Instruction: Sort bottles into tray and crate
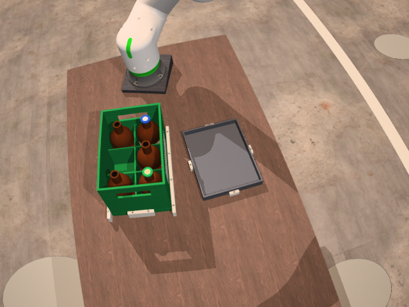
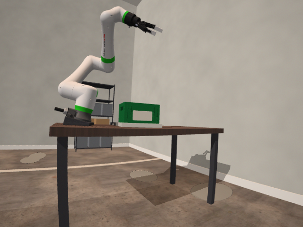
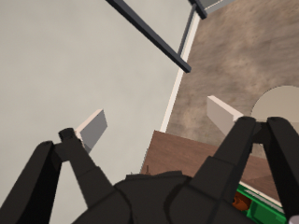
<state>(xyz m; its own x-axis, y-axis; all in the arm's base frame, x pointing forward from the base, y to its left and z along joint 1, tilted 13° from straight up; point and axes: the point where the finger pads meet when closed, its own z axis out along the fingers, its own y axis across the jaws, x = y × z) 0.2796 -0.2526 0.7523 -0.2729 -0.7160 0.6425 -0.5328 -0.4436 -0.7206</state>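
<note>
Now: hand 610 mm above the green crate, 210 mm to the right of it and 10 mm past it. From my hand the other things lie so: grey tray: 680 mm below, 470 mm to the left, 10 mm ahead; then capped brown bottle: 610 mm below, 240 mm to the left, 80 mm ahead.
</note>
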